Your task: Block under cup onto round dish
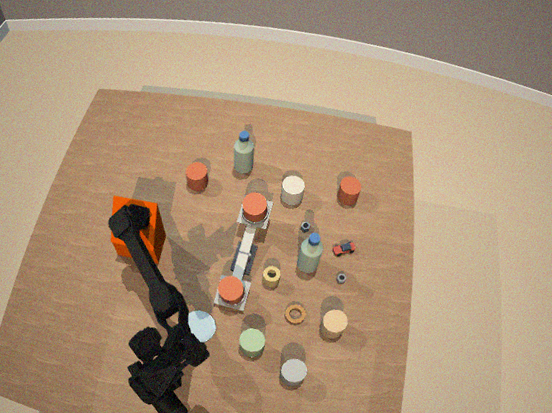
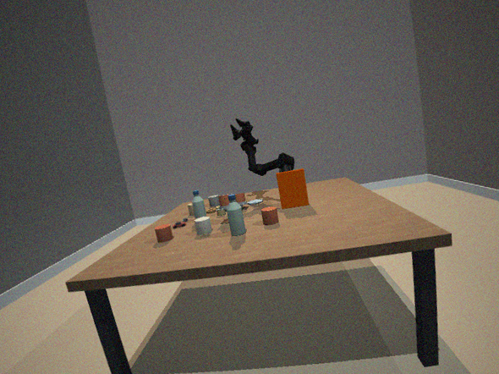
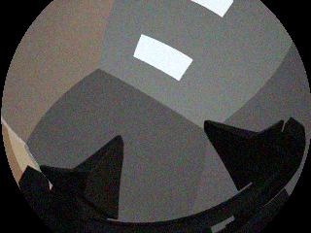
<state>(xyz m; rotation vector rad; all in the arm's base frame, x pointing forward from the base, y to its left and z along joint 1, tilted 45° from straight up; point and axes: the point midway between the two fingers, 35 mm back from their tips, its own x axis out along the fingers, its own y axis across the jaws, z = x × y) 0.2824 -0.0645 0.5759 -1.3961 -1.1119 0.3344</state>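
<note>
Right now the cup is 10 mm behind my gripper tip, 310 mm to the left of it and 480 mm below it. Also, from my gripper tip: round pale blue dish: 90 mm behind, 210 mm to the left, 540 mm below; then balance: 460 mm to the left, 520 mm below; then balance beam: 460 mm to the left, 500 mm below.
</note>
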